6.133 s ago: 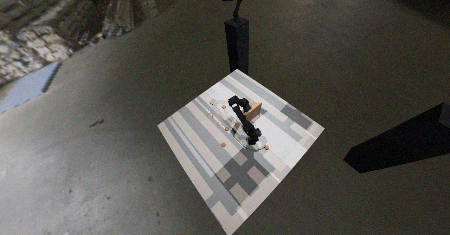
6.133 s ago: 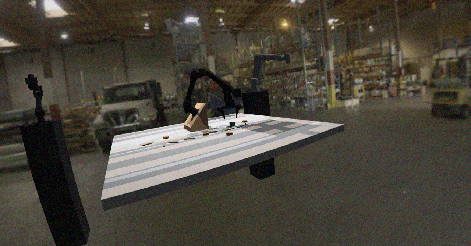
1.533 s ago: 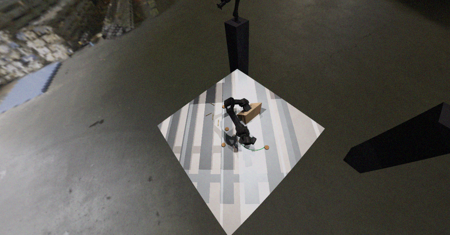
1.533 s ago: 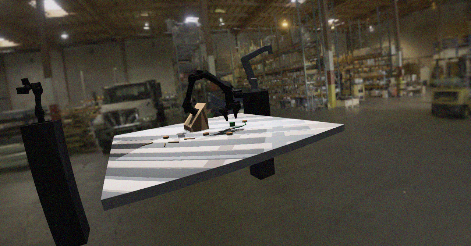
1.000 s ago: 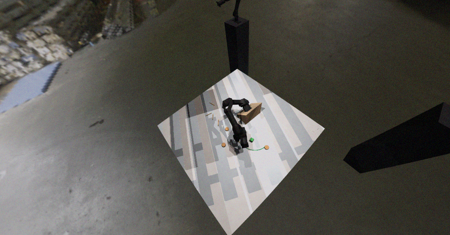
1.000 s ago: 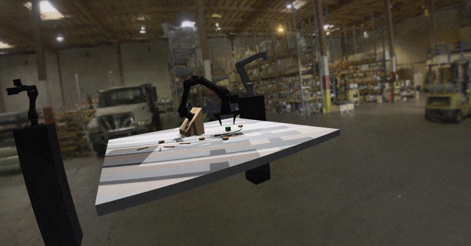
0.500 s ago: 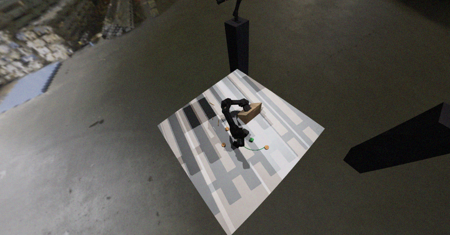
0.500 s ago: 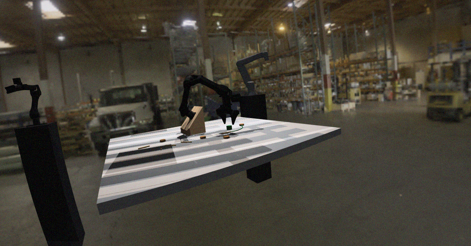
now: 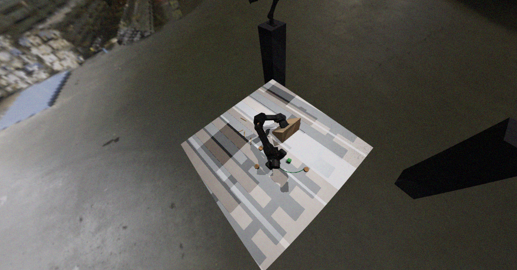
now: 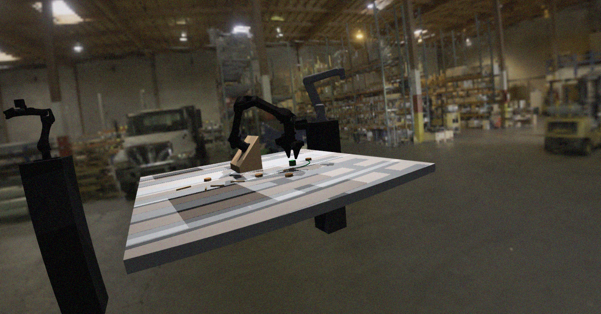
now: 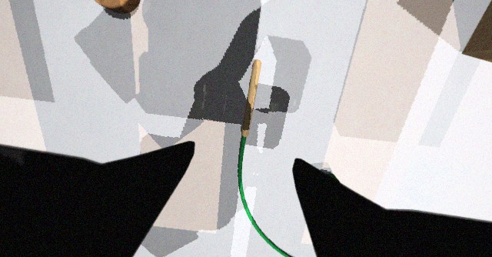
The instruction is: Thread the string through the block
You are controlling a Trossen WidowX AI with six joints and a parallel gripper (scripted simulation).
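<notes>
The thin wooden stick is 20 mm to the right of my gripper tip and 60 mm below it. From my gripper tip the other things lie so: round wooden button 150 mm behind, 200 mm to the left, 50 mm below; then green cube 100 mm behind, 50 mm to the left, 40 mm below.
</notes>
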